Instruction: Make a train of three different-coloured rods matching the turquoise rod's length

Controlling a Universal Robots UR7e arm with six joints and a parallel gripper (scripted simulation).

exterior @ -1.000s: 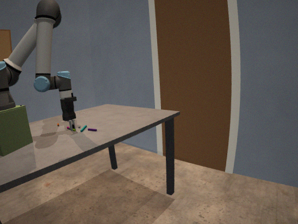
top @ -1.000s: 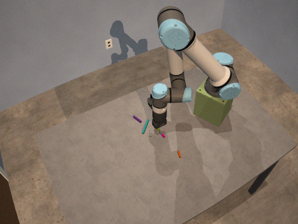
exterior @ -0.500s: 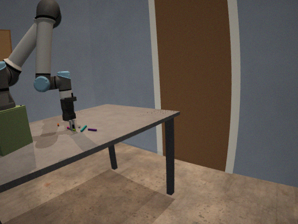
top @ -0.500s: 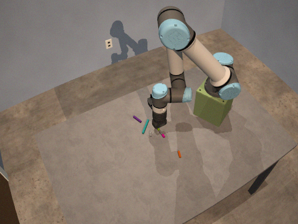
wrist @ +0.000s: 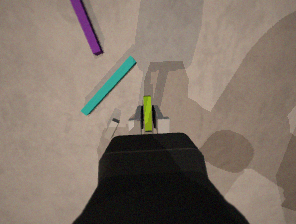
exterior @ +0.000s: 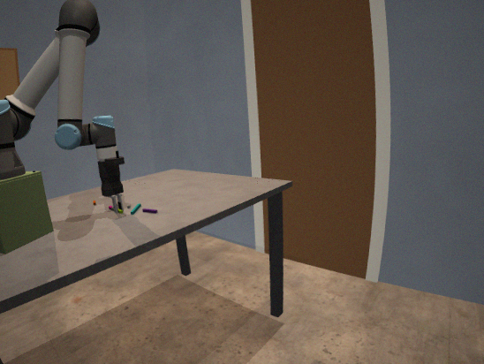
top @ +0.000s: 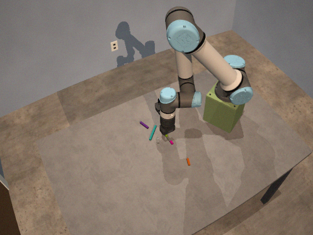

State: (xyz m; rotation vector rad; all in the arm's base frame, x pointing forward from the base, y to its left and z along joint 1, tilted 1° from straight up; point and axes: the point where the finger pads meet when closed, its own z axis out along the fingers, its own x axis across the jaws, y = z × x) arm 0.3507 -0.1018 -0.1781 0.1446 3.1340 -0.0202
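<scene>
Right now the lime rod is 1 cm below my hand. From my hand the other things lie so: turquoise rod 5 cm ahead, 4 cm to the right, 1 cm below; then magenta rod 7 cm to the left, 1 cm below, 1 cm ahead; then purple rod 12 cm to the right, 6 cm ahead, 1 cm below.
</scene>
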